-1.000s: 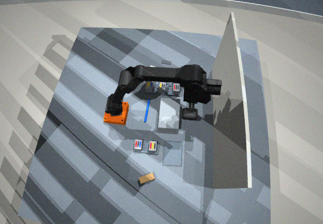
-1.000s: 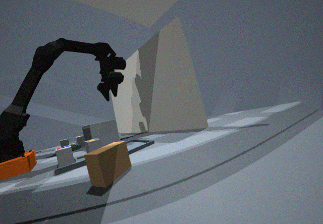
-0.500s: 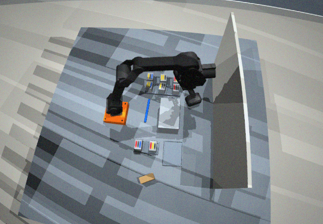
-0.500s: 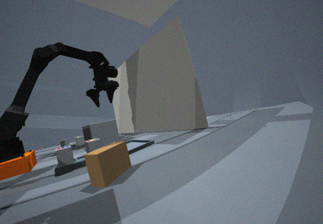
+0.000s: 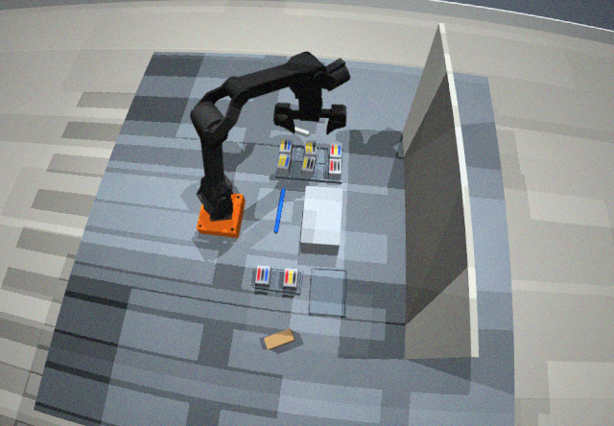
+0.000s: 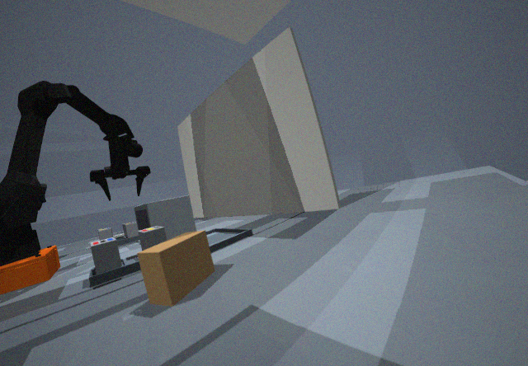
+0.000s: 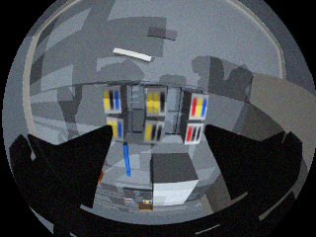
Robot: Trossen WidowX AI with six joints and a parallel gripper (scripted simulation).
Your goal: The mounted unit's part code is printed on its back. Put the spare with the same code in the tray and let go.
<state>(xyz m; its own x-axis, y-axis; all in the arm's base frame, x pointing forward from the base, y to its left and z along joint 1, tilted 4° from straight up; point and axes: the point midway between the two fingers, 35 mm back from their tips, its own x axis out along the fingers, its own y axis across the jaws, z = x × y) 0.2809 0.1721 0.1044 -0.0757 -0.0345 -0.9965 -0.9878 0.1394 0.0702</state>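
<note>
The spare is 100 mm below my gripper tip. The rest, counted from my gripper tip: tall pale panel 250 mm ahead, 280 mm to the right, 90 mm above; blue pen 110 mm behind, 170 mm to the right, 130 mm below; mounted unit 10 mm ahead, 220 mm to the right, 90 mm below.
</note>
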